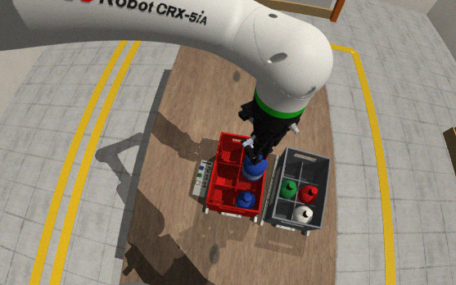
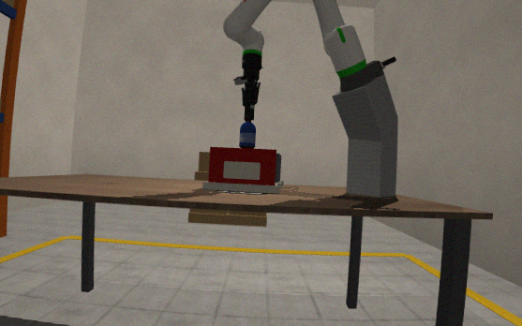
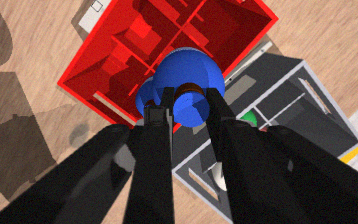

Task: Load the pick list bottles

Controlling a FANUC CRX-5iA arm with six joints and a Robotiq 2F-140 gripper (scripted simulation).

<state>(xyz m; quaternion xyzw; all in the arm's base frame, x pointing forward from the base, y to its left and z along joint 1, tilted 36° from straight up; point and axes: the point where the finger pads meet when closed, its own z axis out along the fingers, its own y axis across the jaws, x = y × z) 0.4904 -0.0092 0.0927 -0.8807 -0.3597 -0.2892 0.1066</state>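
My hand is 80 mm above the blue-label bottle. Round my hand: grey crate: 20 mm ahead, 190 mm to the right, 270 mm below; red crate: 10 mm behind, 40 mm to the left, 270 mm below; green-label bottle: 10 mm ahead, 150 mm to the right, 260 mm below.
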